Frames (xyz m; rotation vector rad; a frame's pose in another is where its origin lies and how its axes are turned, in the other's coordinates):
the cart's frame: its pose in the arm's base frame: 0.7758 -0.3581 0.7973 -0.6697 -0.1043 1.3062
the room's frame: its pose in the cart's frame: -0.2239 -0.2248 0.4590 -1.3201 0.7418 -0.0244
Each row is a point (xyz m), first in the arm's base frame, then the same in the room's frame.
Working: the arm's base frame: its pose in the room's frame: 0.1751 0.7071 1.3957 2.2124 0.3712 -0.7500

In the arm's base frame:
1: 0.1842 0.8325 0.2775
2: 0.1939 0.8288 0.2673
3: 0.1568 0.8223 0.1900
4: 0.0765 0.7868 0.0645
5: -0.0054 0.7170 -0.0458
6: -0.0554 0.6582 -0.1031
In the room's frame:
1: 0.6036 -0.0519 1.6062
2: 0.6135 -0.0416 1.6036
3: 0.6121 0.0189 1.6647
4: 0.5822 0.1334 1.7620
5: 0.5287 0.2595 1.8325
6: 0.4844 0.3399 1.8609

